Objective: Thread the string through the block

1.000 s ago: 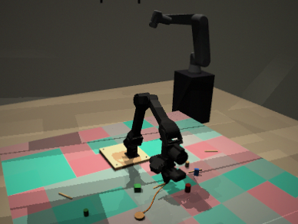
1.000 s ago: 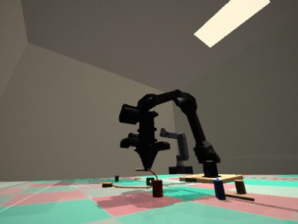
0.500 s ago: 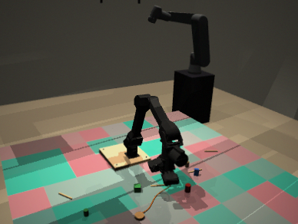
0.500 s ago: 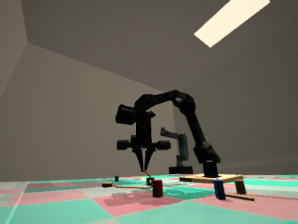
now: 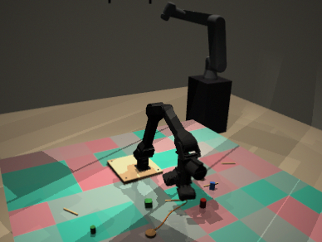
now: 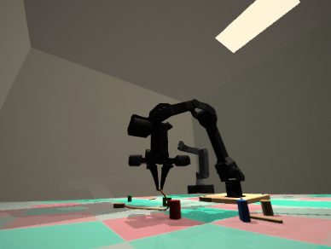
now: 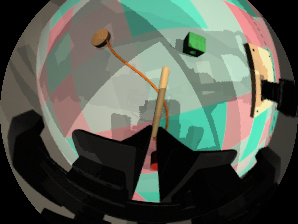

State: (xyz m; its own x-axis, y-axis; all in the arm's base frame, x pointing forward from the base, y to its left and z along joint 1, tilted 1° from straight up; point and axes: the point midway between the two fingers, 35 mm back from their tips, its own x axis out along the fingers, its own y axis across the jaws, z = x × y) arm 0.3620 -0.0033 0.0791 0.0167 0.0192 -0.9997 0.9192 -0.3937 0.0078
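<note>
My gripper tip is 10 cm to the right of the red cylinder, 4 cm above it and 2 cm short of it. Round my gripper tip: green block 10 cm to the right, 9 cm behind, 4 cm below; round wooden button 18 cm to the right, 6 cm ahead, 5 cm below; thin wooden stick 1 cm to the right, 1 cm behind.
</note>
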